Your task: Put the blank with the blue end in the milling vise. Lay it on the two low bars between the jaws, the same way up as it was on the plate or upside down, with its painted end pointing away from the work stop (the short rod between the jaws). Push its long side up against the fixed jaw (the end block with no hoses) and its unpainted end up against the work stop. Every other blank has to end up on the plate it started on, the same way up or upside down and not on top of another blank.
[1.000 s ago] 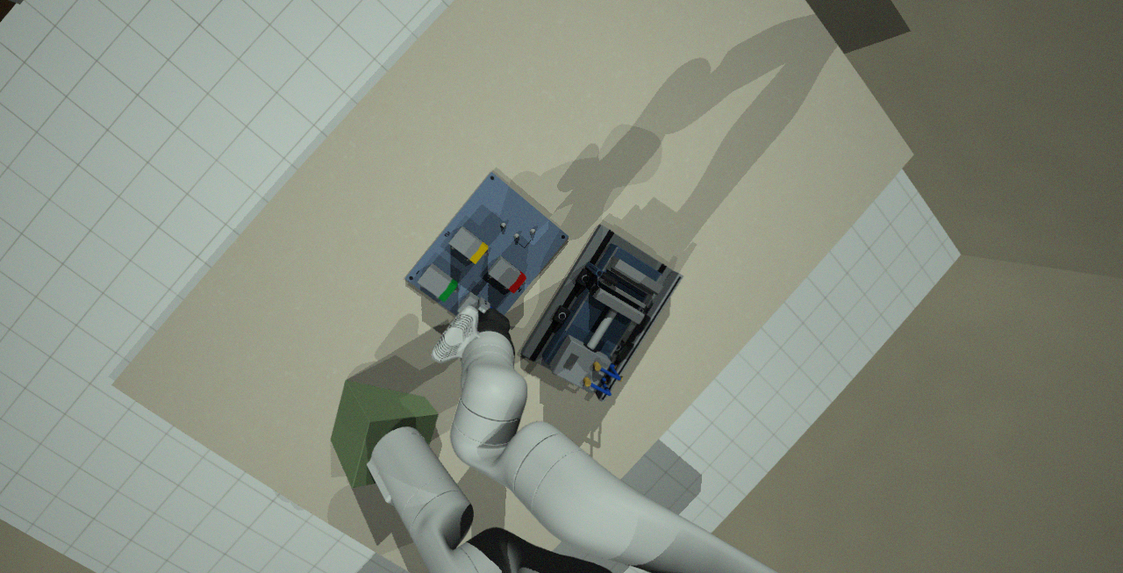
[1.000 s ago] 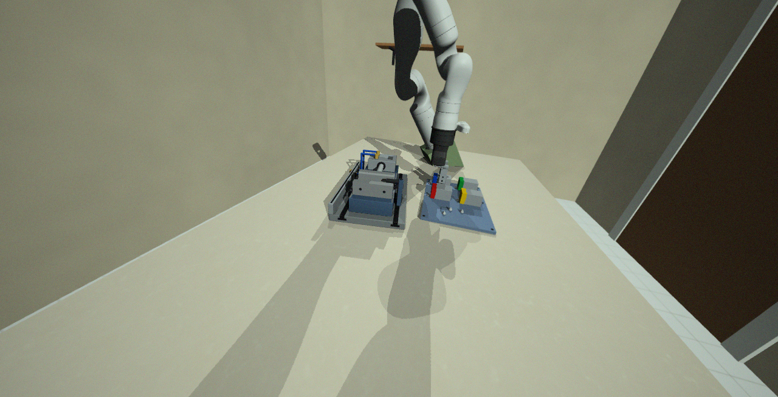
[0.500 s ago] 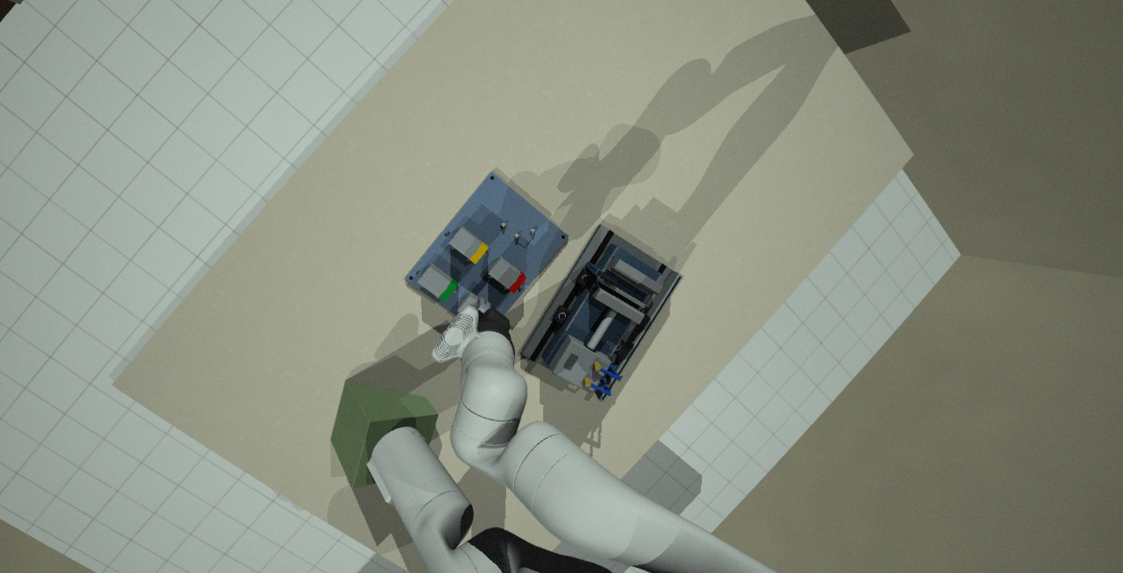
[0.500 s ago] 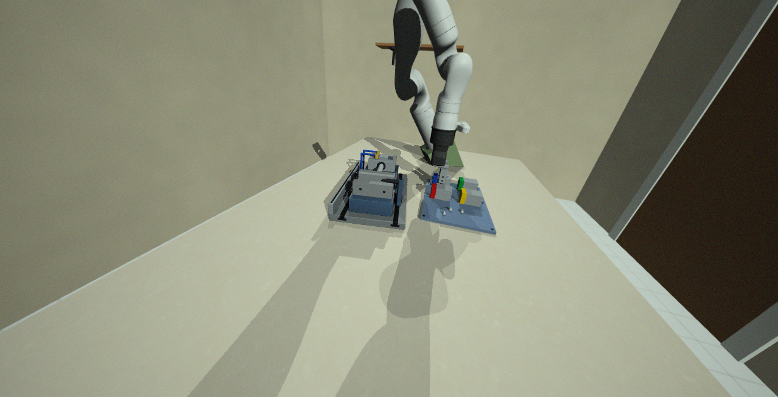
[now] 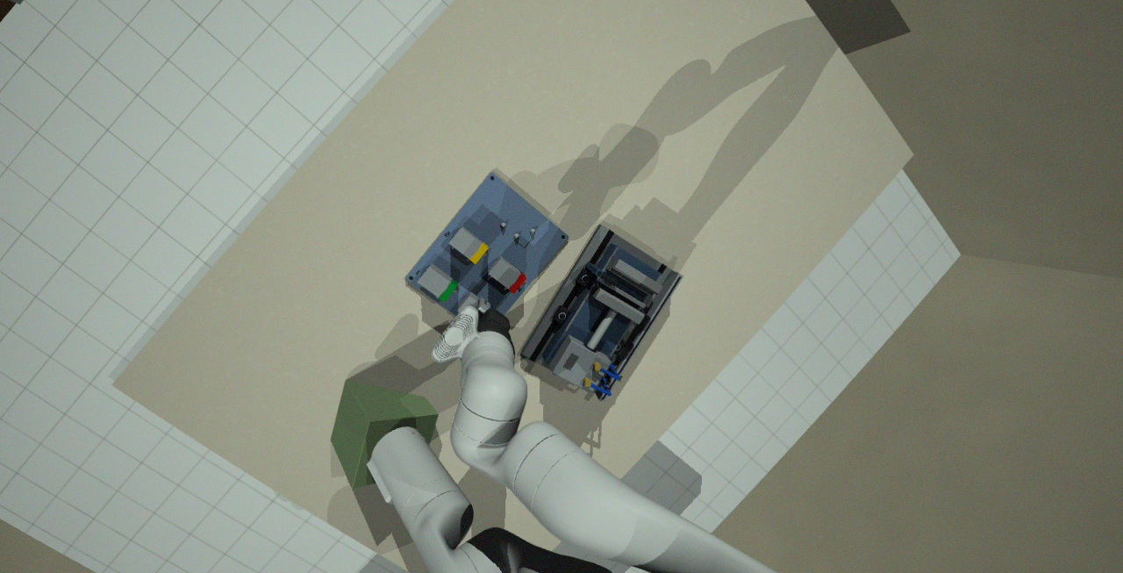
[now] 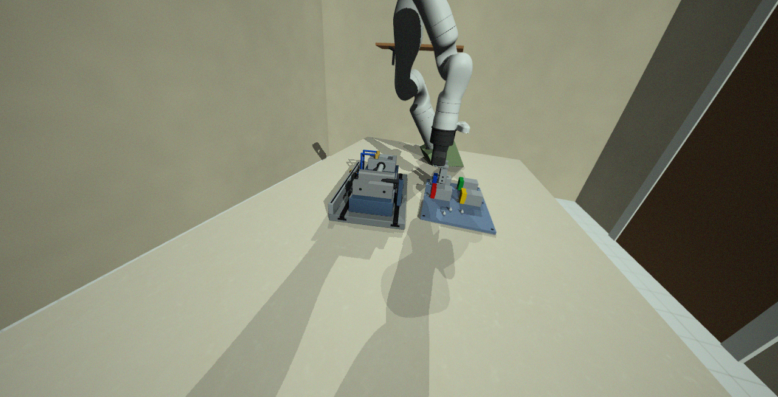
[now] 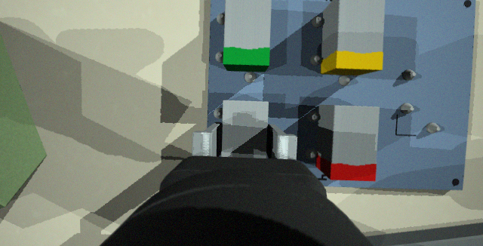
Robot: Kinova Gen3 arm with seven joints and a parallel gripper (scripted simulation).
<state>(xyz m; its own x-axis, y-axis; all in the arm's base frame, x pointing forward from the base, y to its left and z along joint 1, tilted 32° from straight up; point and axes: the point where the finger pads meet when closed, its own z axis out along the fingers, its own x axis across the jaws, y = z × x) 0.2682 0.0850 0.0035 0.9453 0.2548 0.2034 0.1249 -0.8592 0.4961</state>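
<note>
Right now the work stop is 22 cm ahead of my hand, 11 cm to the right of it and 4 cm above it. The rest, counted from my hand: blue-ended blank: 2 cm below; green-ended blank: 1 cm behind, 9 cm to the left, 2 cm below; red-ended blank: 9 cm ahead, 1 cm to the left, 2 cm below.
</note>
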